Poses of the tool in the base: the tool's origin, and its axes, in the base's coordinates. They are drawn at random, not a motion.
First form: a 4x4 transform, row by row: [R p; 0 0 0 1], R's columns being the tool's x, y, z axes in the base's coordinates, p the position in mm. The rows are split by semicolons.
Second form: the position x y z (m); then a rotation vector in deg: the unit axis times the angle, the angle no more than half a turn. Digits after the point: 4 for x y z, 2 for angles.
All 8 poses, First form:
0.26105, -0.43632, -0.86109, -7.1; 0.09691, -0.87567, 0.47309, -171.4; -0.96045, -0.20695, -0.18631, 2.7; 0, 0, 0, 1
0.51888, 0.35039, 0.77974, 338.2; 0.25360, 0.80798, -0.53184, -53.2; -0.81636, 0.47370, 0.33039, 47.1; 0, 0, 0, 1
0.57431, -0.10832, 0.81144, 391.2; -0.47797, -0.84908, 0.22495, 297.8; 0.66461, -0.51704, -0.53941, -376.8; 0, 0, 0, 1
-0.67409, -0.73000, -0.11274, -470.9; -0.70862, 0.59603, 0.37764, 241.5; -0.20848, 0.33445, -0.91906, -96.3; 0, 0, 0, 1
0.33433, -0.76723, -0.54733, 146.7; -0.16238, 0.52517, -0.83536, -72.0; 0.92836, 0.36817, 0.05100, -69.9; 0, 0, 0, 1
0.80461, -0.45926, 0.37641, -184.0; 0.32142, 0.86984, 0.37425, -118.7; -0.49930, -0.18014, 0.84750, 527.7; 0, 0, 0, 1
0.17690, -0.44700, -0.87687, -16.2; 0.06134, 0.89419, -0.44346, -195.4; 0.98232, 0.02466, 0.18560, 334.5; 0, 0, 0, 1
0.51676, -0.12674, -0.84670, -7.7; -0.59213, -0.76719, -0.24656, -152.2; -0.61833, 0.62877, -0.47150, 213.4; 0, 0, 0, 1
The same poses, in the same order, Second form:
-0.0071, -0.1714, 0.0027, -120.56, 17.62, 94.54
0.3382, -0.0532, 0.0471, 37.70, 59.84, -3.63
0.3912, 0.2978, -0.3768, -136.70, 27.05, -68.10
-0.4709, 0.2415, -0.0963, -71.29, 158.04, 35.29
0.1467, -0.0720, -0.0699, 55.76, -68.37, 28.02
-0.1840, -0.1187, 0.5277, -17.28, 27.30, 24.34
-0.0162, -0.1954, 0.3345, 19.50, -77.45, 21.18
-0.0077, -0.1522, 0.2134, 128.57, -33.54, -68.36

